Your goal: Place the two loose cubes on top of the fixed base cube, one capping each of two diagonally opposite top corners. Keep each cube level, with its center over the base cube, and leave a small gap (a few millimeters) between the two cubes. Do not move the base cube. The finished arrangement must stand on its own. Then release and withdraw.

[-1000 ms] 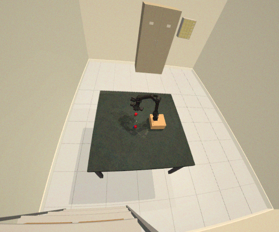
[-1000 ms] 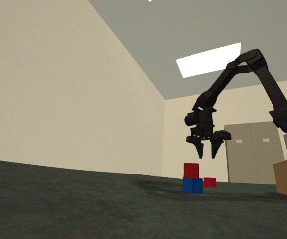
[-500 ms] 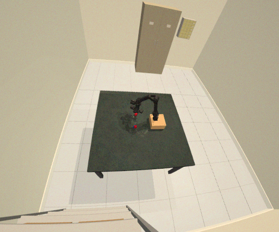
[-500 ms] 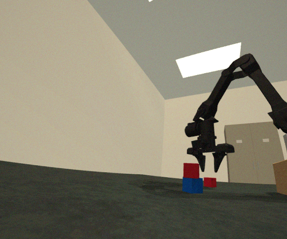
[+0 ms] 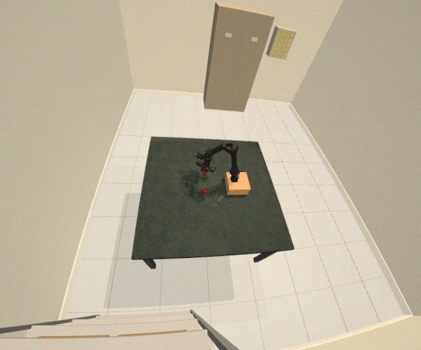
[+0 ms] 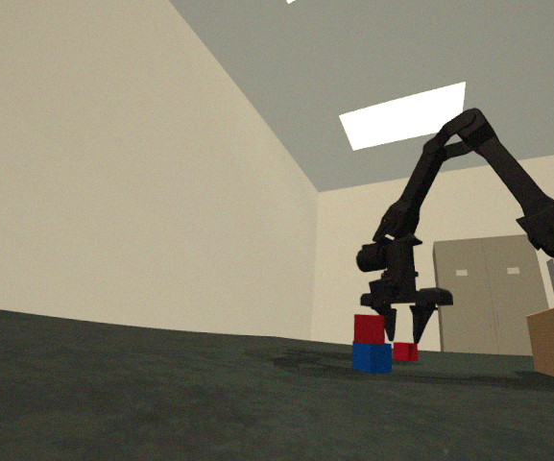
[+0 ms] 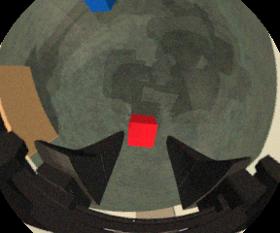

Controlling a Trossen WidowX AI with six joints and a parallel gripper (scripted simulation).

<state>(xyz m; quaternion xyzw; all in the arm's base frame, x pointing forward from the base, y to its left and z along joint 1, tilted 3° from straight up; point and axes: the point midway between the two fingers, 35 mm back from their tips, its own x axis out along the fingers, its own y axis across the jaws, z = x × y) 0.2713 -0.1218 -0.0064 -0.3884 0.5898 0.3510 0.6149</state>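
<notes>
My gripper tip is 24 cm to the right of the red cube, 2 cm below it and 1 cm short of it. The rest, counted from my gripper tip: blue cube (22 cm to the left, 2 cm below, 1 cm ahead).
</notes>
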